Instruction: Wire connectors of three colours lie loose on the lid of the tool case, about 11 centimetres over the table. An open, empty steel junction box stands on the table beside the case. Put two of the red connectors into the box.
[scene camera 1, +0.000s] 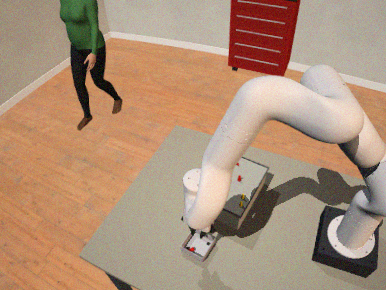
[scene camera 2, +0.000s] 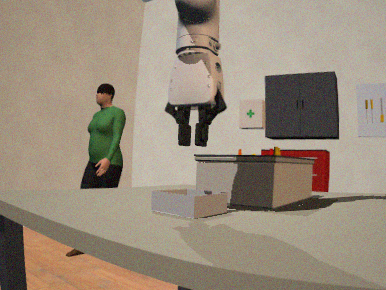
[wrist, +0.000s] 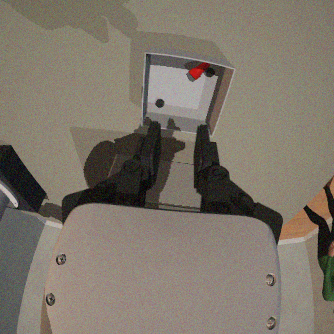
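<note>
The grey junction box (scene camera 1: 187, 253) (scene camera 2: 172, 204) (wrist: 222, 100) stands open on the table beside the tool case (scene camera 1: 256, 172) (scene camera 2: 252, 186). One red connector (scene camera 1: 192, 249) (wrist: 197, 72) lies inside it, in a far corner in the wrist view. On the case lid, a red connector (scene camera 1: 239, 178) lies near the middle, another red one (scene camera 1: 237, 164) shows partly beside the arm, and two yellow connectors (scene camera 1: 243, 197) (scene camera 1: 241, 204) lie near one end. My gripper (scene camera 2: 193, 142) (wrist: 177, 136) is open and empty, above the box's height; the arm mostly hides it in scene camera 1.
The arm's bent links pass over the case and hide part of its lid in scene camera 1. The black robot base (scene camera 1: 345, 265) stands on the table at the right. A person in green (scene camera 1: 82, 30) (scene camera 2: 107, 132) and a red drawer cabinet (scene camera 1: 262, 37) are beyond the table.
</note>
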